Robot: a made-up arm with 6 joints.
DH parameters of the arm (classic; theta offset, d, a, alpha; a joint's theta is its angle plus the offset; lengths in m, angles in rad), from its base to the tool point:
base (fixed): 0.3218 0 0.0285 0
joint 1: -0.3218 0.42 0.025 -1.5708
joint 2: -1.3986 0 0.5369 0
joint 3: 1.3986 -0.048 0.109 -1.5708
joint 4: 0 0.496 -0.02 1.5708
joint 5: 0 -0.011 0.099 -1.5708
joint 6: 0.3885 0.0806 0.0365 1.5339
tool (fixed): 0.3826 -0.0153 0 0
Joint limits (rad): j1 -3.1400..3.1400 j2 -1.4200..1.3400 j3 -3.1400..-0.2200 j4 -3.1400..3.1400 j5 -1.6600..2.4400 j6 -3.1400..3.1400
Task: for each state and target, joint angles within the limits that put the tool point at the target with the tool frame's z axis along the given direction. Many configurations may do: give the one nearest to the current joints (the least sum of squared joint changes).
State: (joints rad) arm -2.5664 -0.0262 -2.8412 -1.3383 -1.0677 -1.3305
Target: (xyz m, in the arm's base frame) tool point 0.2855 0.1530 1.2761 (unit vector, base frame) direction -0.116 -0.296 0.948
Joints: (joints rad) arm -2.5429 -0.3296 -3.0906 -1.0681 -1.4200 -1.3931
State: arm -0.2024 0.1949 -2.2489 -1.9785 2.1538 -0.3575
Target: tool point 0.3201 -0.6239 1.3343 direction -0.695 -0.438 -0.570
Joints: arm -0.9800 0.1738 -2.0356 -2.6205 2.0677 -0.5814
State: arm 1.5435 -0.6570 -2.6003 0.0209 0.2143 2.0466
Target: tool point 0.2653 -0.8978 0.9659 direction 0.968 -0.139 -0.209
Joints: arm 1.8011 -1.4200 -2.3331 -0.3948 -0.1262 2.7278
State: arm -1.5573 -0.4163 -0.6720 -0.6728 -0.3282 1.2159
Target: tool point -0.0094 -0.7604 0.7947 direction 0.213 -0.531 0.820
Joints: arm -1.5348 0.1215 -1.1629 -0.4324 0.0140 1.4193
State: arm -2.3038 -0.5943 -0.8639 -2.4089 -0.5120 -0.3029
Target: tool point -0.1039 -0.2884 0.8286 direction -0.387 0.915 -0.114
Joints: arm -2.0332 -0.3231 -0.8461 -2.9034 -1.3363 0.2241
